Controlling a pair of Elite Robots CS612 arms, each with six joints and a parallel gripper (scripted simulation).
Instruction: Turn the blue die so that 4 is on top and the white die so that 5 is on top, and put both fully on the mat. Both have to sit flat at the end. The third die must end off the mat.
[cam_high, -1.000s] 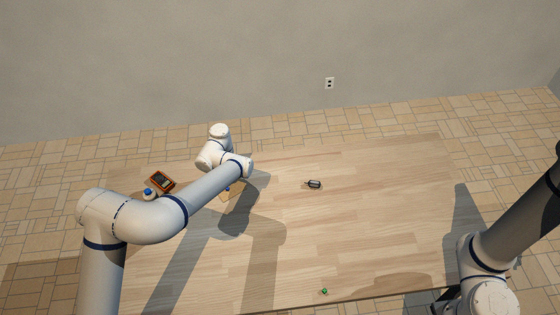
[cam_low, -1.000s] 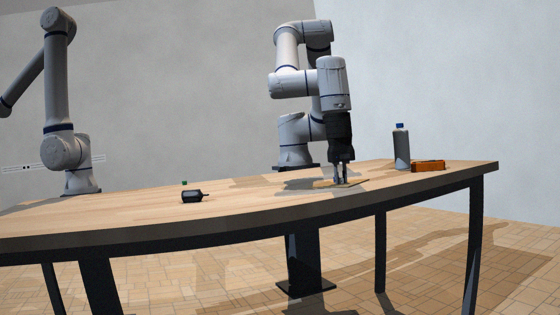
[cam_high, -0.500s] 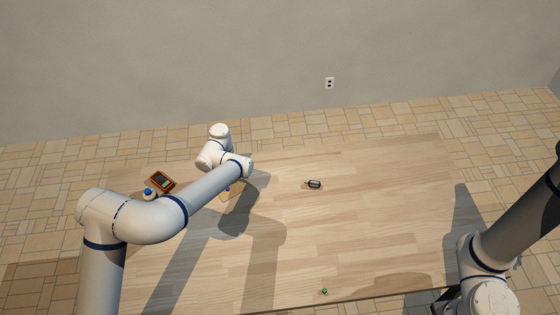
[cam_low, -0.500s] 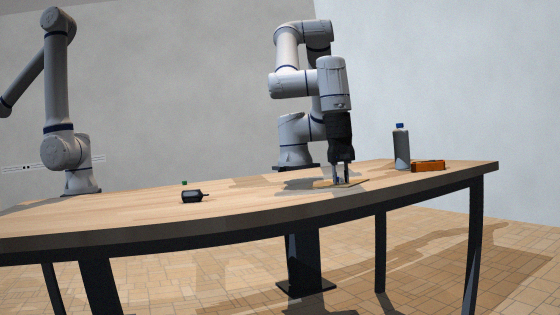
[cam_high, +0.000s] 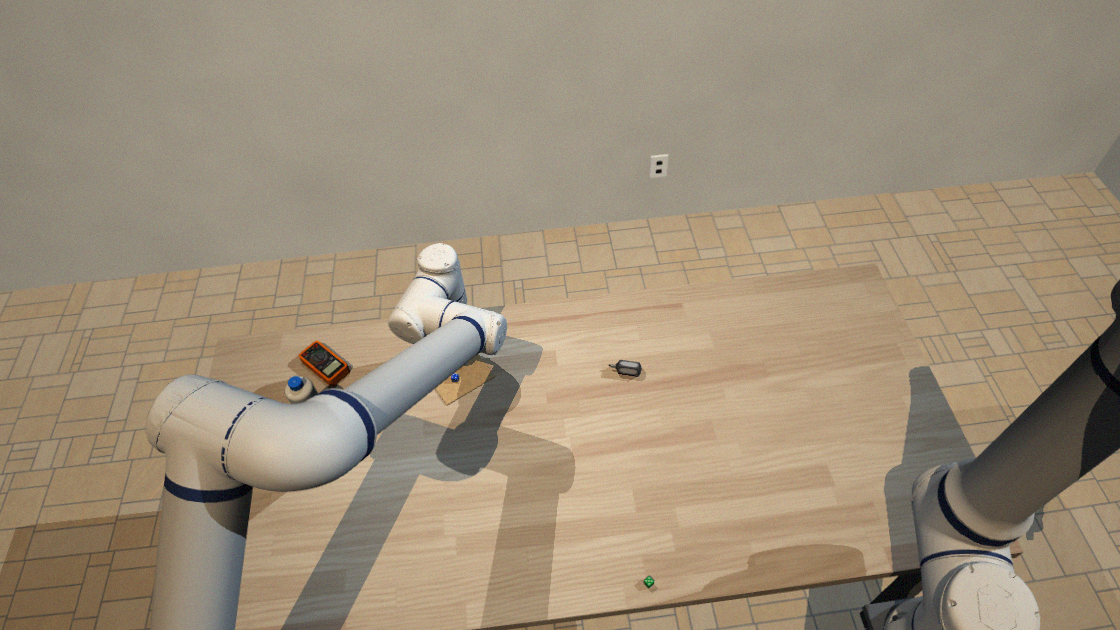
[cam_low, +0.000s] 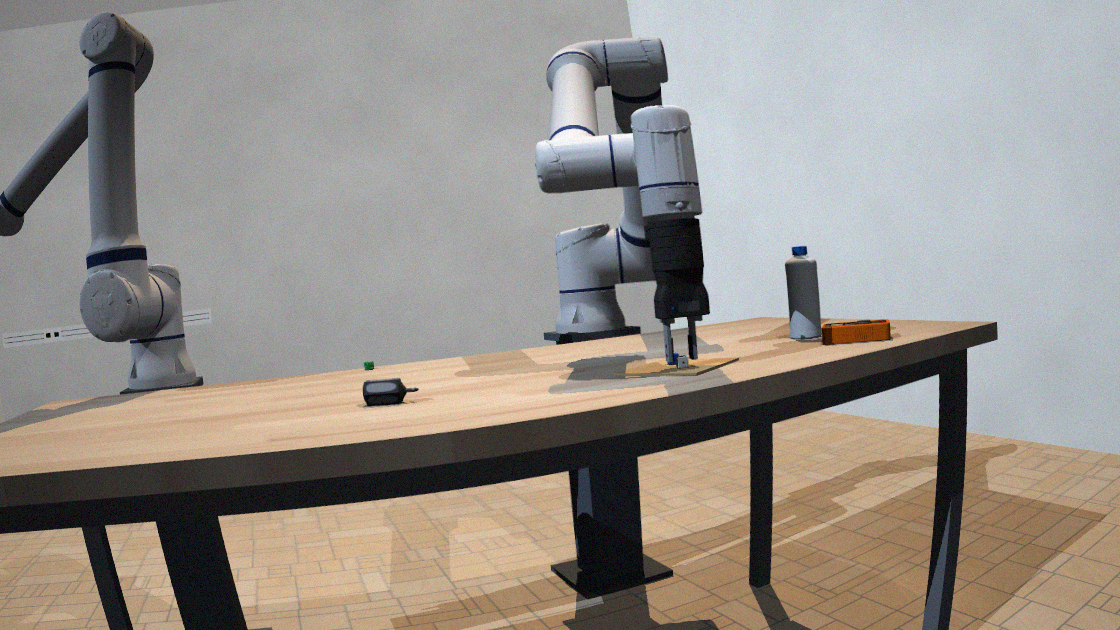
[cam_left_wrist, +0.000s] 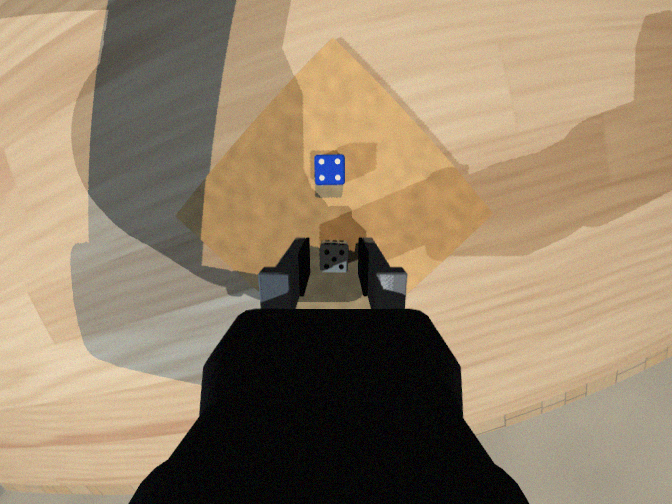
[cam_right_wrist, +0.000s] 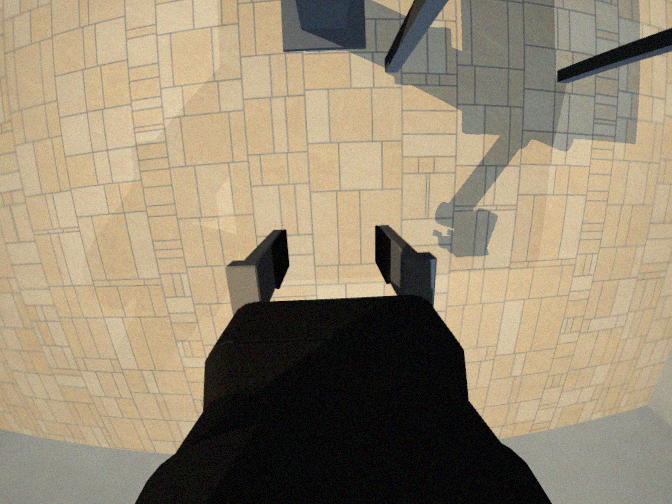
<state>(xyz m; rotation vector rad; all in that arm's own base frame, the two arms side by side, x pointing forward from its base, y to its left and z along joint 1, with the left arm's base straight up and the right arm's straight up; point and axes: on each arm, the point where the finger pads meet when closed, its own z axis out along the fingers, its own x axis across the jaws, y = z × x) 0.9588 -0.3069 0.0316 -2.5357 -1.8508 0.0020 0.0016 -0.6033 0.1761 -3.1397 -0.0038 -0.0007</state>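
Observation:
My left gripper is now 20 mm above the white die. The rest, counted from my left hand: bottle: 70 mm behind, 370 mm to the left, 50 mm above; then tan mat: 20 mm behind, 10 mm to the left, 30 mm below; then blue die: 40 mm behind, 20 mm to the left, 20 mm below.

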